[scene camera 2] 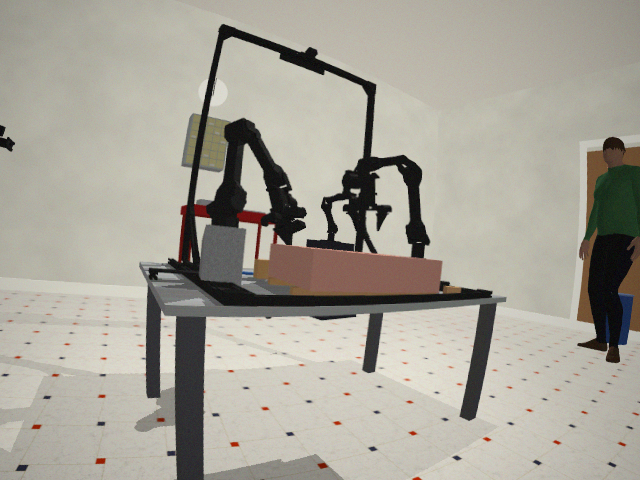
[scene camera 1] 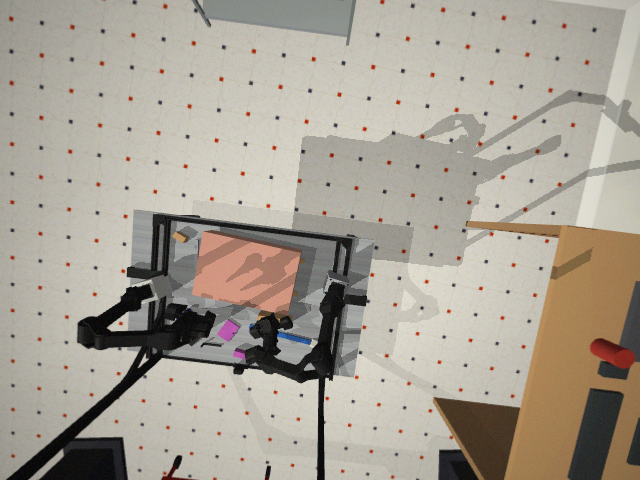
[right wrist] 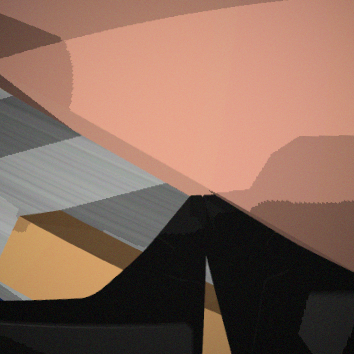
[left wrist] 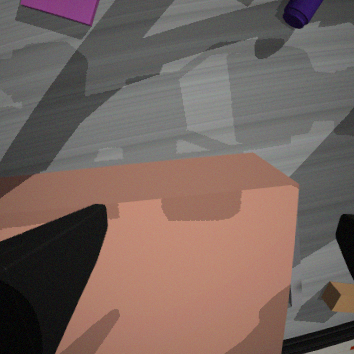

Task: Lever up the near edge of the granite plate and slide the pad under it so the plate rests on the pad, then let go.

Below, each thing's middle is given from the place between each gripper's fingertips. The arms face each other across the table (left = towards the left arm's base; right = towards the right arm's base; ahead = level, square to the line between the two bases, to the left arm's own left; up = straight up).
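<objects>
Granite plate point(scene camera 1: 234, 269): 130 mm below my left hand, 130 mm ahead of it, 190 mm to the right of it.
My right gripper: 5 cm above the granite plate, 19 cm short of it, 12 cm to the right of it.
</objects>
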